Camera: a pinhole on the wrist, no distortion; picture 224 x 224 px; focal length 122.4 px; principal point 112.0 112.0 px. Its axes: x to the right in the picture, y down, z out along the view. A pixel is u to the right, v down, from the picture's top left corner.
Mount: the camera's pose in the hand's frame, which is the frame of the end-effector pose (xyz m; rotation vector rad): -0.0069 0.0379 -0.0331 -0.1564 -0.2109 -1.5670
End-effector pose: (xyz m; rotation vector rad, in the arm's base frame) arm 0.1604 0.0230 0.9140 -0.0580 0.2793 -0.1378
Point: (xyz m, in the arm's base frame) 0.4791 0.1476 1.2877
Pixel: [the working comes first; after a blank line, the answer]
In the camera's frame: 0.0159 0.2080 0.4879

116.0 164.2
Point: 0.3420 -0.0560 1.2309
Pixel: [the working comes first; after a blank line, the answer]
In the camera's frame: 0.2021 0.1187 0.3434

184.0 154.3
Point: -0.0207 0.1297 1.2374
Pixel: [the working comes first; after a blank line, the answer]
In the camera's frame: 0.0516 -0.2578 0.3025

132.9 7.7
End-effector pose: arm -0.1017 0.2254 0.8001 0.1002 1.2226 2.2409
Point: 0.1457 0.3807 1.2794
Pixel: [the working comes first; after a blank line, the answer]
In the camera's frame: -0.0418 -0.1966 0.5386

102.5 67.3
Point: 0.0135 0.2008 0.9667
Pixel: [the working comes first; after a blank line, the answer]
In the camera's frame: -0.0151 -0.1299 0.1612

100.5 13.4
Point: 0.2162 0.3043 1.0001
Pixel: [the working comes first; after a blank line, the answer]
In the camera's frame: 0.1286 -0.2452 0.2990

164.6 11.6
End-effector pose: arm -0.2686 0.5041 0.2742 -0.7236 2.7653 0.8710
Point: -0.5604 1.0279 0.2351
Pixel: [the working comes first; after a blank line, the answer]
In the camera's frame: -0.3633 0.0749 0.4594

15.2 131.9
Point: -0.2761 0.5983 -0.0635
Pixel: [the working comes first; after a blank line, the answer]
In the camera's frame: 0.2155 0.0835 0.3199

194.5 143.9
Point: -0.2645 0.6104 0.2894
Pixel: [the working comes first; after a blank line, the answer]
In the camera's frame: -0.0232 -0.0407 0.0909

80.8 57.2
